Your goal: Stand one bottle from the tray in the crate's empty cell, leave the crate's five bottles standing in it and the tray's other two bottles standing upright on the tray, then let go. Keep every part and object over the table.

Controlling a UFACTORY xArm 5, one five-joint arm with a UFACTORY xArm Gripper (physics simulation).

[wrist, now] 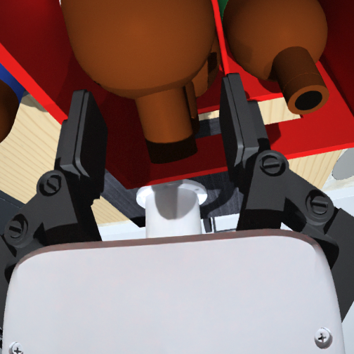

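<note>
The red crate (280, 150) fills the top of the wrist view. A large brown bottle (137, 47) is in its near left part, with its neck and open end pointing toward the bottom of the view. My gripper (158, 101) is open, with one finger on each side of this bottle's neck and lower shoulder. Gaps show on both sides, and nothing is held. A second brown bottle (272, 32) is to the right, beyond the thin red divider (221, 37). Part of another brown bottle (203, 80) shows behind the large one. The crate's empty cell cannot be made out.
Part of a brown bottle (6, 112) with a blue band (11, 80) shows at the left edge, outside the crate; its tray cannot be made out. The light wooden table top (35, 142) shows left of the crate. The white round robot base (172, 215) stands beyond the crate's lower edge.
</note>
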